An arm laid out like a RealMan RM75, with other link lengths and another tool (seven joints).
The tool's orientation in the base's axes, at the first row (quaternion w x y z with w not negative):
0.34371 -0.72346 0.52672 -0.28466
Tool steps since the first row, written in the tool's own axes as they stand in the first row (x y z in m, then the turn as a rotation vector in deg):
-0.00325 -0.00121 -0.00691 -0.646 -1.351 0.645
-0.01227 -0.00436 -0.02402 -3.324 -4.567 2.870
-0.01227 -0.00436 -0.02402 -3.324 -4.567 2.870
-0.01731 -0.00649 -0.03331 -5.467 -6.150 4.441
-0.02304 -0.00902 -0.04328 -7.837 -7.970 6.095
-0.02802 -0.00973 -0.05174 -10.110 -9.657 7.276
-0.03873 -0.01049 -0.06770 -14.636 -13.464 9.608
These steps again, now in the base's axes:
-0.00558 0.00200 0.00496 1.082 1.028 0.657
-0.01959 0.00792 0.01732 3.867 4.704 1.748
-0.01959 0.00792 0.01732 3.867 4.704 1.748
-0.02700 0.01136 0.02435 5.373 7.398 1.959
-0.03491 0.01541 0.03208 7.013 10.374 2.296
-0.04246 0.01865 0.03749 8.240 13.137 2.817
-0.05742 0.02592 0.04717 10.920 18.728 4.224

